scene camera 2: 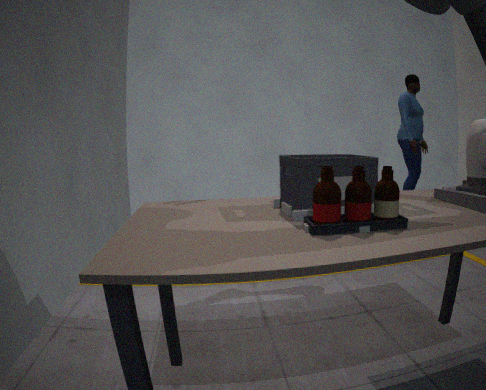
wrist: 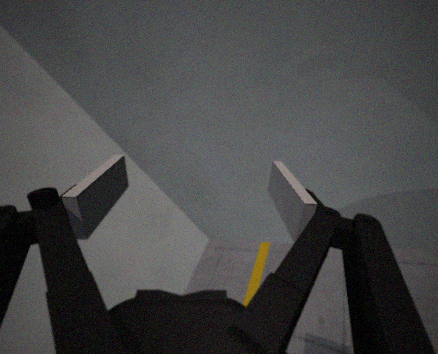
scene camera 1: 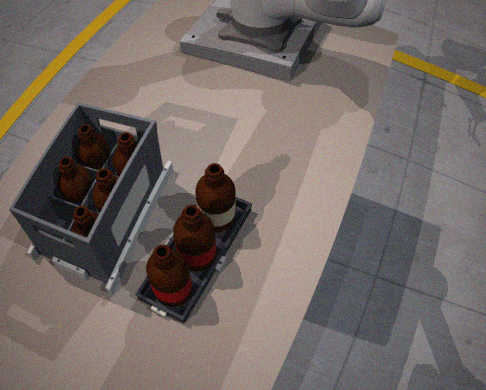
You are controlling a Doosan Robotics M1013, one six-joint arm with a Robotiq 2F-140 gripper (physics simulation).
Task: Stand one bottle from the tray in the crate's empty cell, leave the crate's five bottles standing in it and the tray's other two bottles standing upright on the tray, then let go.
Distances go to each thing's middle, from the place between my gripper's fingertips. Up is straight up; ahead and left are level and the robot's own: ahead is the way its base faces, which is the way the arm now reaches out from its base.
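Scene:
Offsets from my hand: brown red-labelled bottle [scene camera 1: 167, 270], some way to the right of it, far behind it and far below it; cream-labelled bottle [scene camera 1: 215, 191], 170 mm to the right, 560 mm behind, 770 mm below; light crate rail [scene camera 1: 123, 260], 300 mm to the right, 470 mm behind, 840 mm below.

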